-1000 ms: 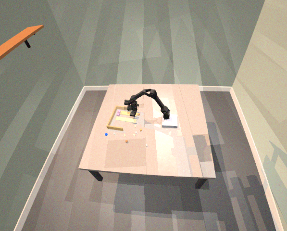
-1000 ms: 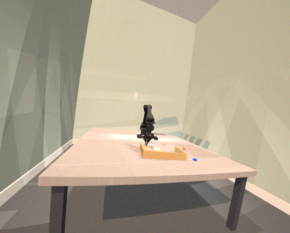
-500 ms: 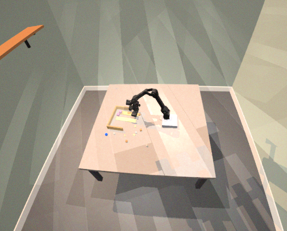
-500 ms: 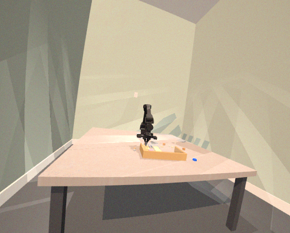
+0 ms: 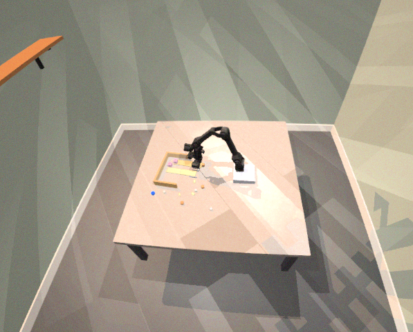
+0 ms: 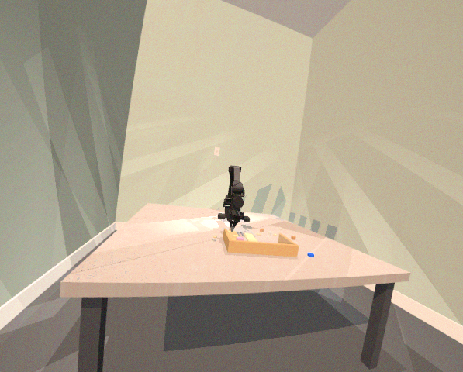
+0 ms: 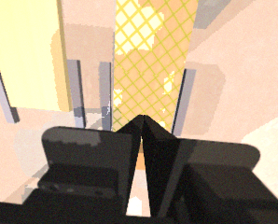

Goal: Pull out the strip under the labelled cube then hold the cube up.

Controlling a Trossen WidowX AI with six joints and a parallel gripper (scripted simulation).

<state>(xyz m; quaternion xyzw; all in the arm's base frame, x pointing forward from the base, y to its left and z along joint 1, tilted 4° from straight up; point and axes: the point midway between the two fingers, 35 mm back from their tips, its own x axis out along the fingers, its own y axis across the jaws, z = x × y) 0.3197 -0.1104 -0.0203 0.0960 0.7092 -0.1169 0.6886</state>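
Now: gripper tip 90 mm short of the yellow cross-hatched strip and 30 mm to the left of it. Also, from my gripper tip: blue piece: 370 mm ahead, 250 mm to the left.
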